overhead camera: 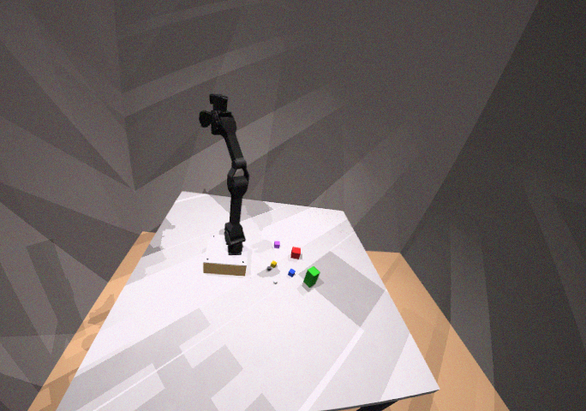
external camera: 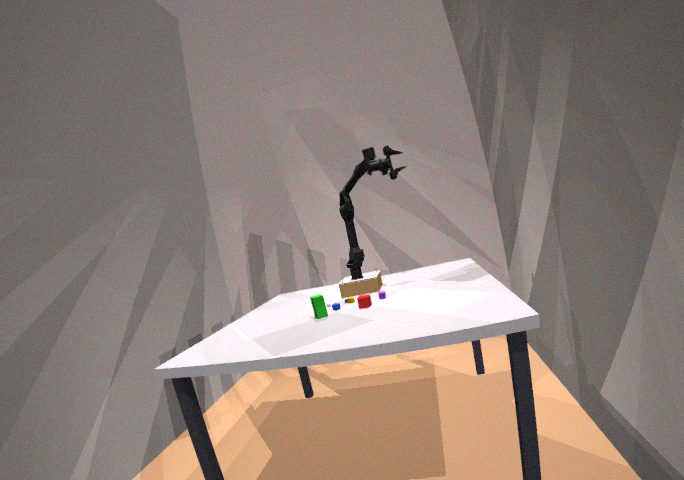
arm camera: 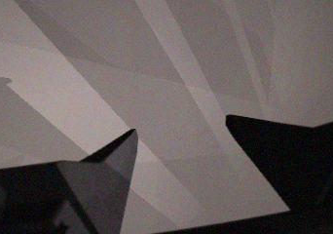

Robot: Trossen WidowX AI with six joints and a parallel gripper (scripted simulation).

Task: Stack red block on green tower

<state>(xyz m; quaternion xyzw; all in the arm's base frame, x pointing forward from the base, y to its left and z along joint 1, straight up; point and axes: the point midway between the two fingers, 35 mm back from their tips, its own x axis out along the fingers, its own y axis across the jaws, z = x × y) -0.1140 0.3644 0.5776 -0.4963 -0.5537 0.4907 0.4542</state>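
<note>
The red block is 63 cm below my gripper tip, 47 cm ahead of it and 38 cm to the right of it. From my gripper tip the other things lie so: purple block (64 cm below, 38 cm ahead, 30 cm to the right); then yellow block (65 cm below, 44 cm to the right, 32 cm ahead); then blue block (64 cm below, 51 cm to the right, 41 cm ahead).
</note>
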